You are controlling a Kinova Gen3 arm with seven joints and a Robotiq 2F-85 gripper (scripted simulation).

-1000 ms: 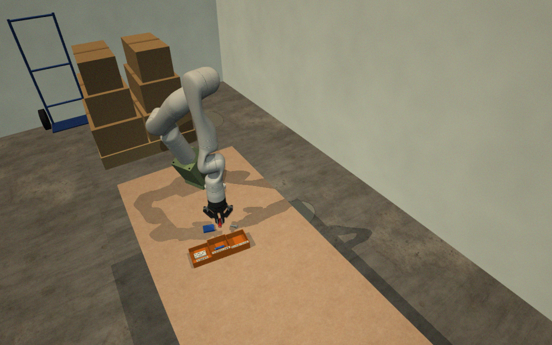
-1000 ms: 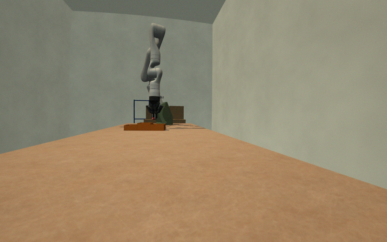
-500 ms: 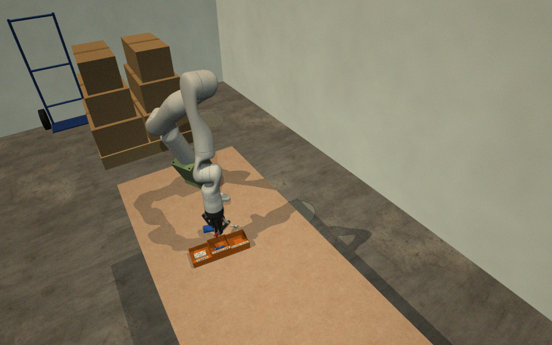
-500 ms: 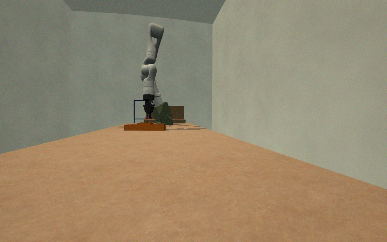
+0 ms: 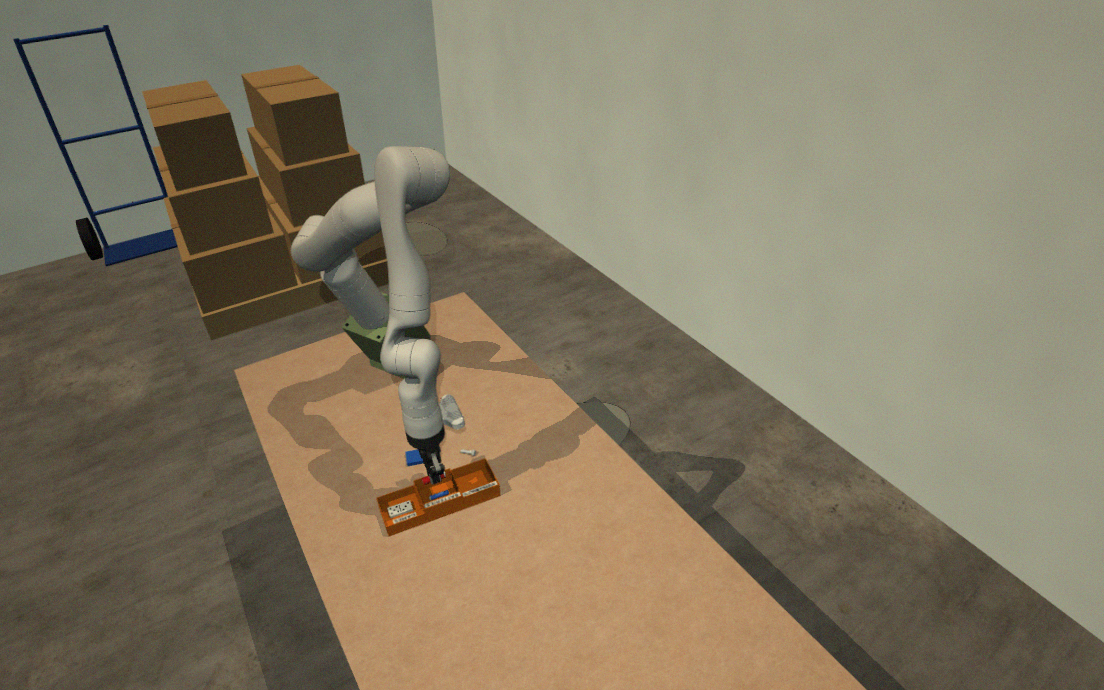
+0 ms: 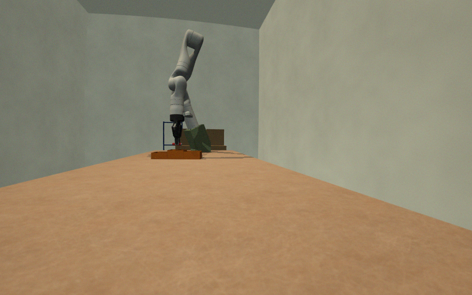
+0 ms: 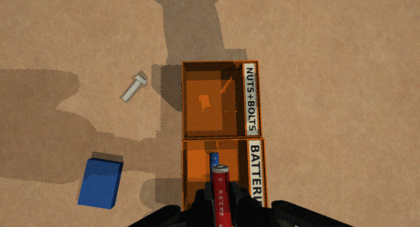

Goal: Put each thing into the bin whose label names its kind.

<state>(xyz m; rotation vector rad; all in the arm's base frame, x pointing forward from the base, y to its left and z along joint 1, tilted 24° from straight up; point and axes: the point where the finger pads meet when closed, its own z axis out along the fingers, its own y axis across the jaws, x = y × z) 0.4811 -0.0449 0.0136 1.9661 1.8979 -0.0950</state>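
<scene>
The joined orange bins is 1 cm ahead of my hand and 7 cm below it. Also, from my hand: thin blue stick-like thing (8 cm below); red battery (2 cm below); white domino (1 cm behind, 8 cm to the right, 8 cm below).
</scene>
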